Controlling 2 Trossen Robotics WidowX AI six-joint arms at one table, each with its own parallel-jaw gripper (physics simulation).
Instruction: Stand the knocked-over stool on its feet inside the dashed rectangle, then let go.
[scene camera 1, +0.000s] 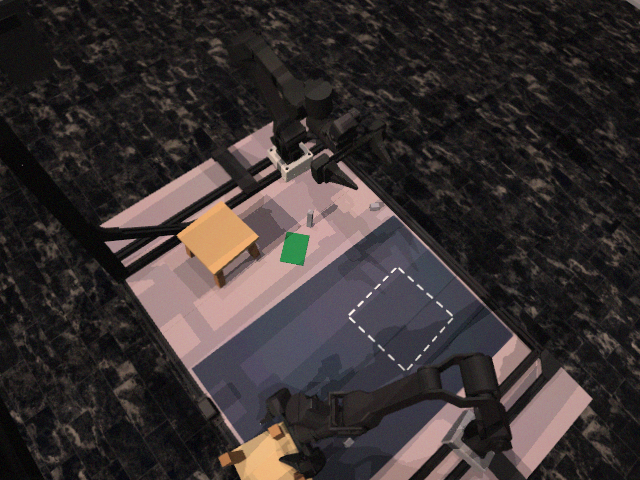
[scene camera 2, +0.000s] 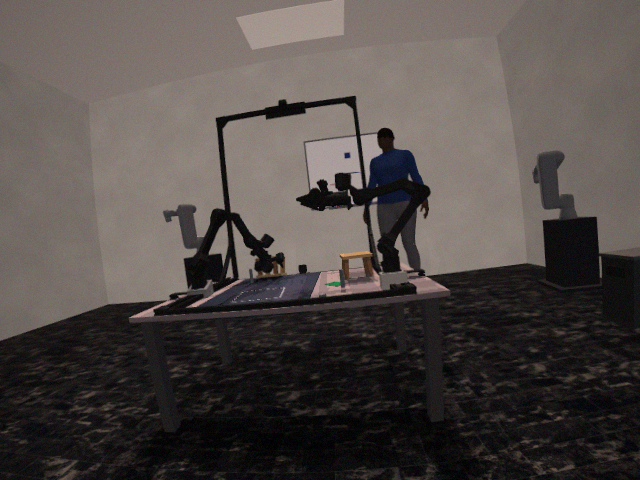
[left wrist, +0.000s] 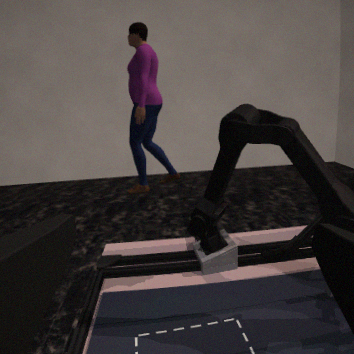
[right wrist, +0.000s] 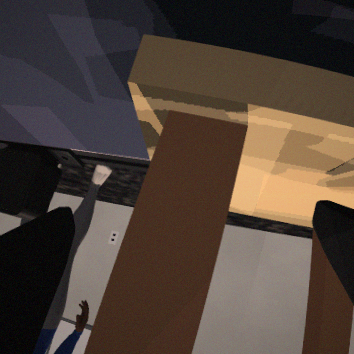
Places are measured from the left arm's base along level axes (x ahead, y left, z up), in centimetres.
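Pixels of known places: left gripper, between the fingertips: (scene camera 1: 374, 176) (scene camera 2: 298, 201) (left wrist: 197, 231); right gripper, between the fingertips: (scene camera 1: 270, 440) (scene camera 2: 276, 269) (right wrist: 196, 215); left arm's base, origin of its link: (scene camera 1: 290, 152) (scene camera 2: 392, 271); right arm's base, origin of its link: (scene camera 1: 477, 439) (scene camera 2: 199, 285) (left wrist: 213, 244).
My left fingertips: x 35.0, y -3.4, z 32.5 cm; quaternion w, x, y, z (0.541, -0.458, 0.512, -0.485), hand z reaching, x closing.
For each thing: its top centre in the pictures, then the offset to it from my left fingertips. "pt": a spot on its surface instead.
- knocked-over stool, centre of its top: (scene camera 1: 265, 469) (scene camera 2: 269, 255) dx +31.3, dy -49.7, dz -25.0 cm
- stool leg, a spot on its surface: (right wrist: 175, 228) pt dx +26.9, dy -42.6, dz -32.2 cm
- second stool, centre of its top: (scene camera 1: 217, 235) (scene camera 2: 355, 253) dx -20.6, dy -29.3, dz -27.0 cm
- green card, centre of its top: (scene camera 1: 294, 248) dx -10.6, dy -12.2, dz -38.1 cm
- small grey post, centre of its top: (scene camera 1: 310, 211) dx -14.2, dy -4.4, dz -30.6 cm
- small grey piece, centre of its top: (scene camera 1: 374, 205) dx -7.6, dy +14.5, dz -36.2 cm
The knocked-over stool (scene camera 1: 263, 456) (right wrist: 281, 165) lies upside down at the near left corner of the table, its brown legs pointing up. It has a light wooden seat. My right gripper (scene camera 1: 290, 435) (right wrist: 196, 215) (scene camera 2: 270, 264) is open, with one stool leg (right wrist: 175, 228) between its spread fingers. The fingers do not press on the leg. The dashed rectangle (scene camera 1: 372, 289) (left wrist: 186, 328) lies on the dark mat, to the right of the stool and well apart from it. My left gripper (scene camera 1: 337, 176) (scene camera 2: 304, 200) is open and empty, high above the far end of the table.
A second stool (scene camera 1: 218, 235) (scene camera 2: 356, 262) stands upright at the far left. A green card (scene camera 1: 294, 248), a small grey post (scene camera 1: 310, 218) and a small grey piece (scene camera 1: 376, 206) lie near it. One person (scene camera 2: 391, 190) stands beyond the table and another person (left wrist: 144, 88) walks behind it.
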